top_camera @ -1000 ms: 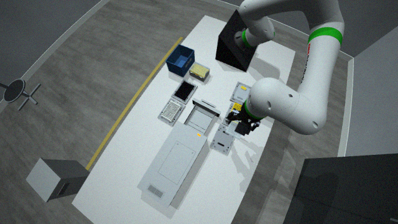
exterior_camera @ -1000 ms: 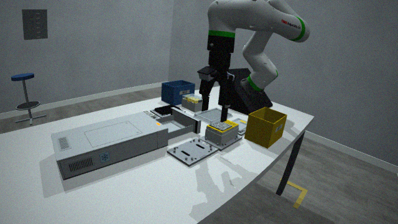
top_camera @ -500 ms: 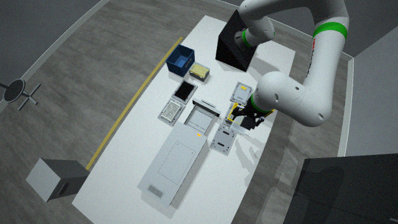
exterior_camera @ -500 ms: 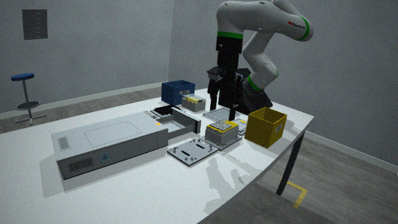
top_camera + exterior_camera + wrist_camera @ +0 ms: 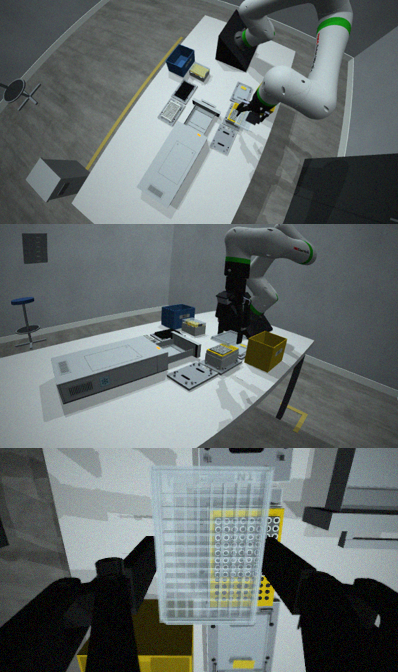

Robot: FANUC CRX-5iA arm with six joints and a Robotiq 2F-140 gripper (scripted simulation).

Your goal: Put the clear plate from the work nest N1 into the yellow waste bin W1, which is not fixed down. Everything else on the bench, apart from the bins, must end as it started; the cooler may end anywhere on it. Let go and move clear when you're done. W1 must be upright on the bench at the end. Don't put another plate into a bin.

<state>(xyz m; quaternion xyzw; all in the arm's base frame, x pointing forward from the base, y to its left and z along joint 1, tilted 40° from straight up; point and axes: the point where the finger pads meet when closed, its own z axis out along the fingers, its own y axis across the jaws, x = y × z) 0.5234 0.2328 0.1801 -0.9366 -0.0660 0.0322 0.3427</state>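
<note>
The yellow waste bin is 220 mm behind my hand, 60 mm to the left of it and 130 mm below it. The rest, counted from my hand: grey fixture plate: 140 mm ahead, 40 mm to the right, 160 mm below; yellow-topped tip box: 40 mm behind, 60 mm to the right, 110 mm below; clear plate: 20 mm below.
</note>
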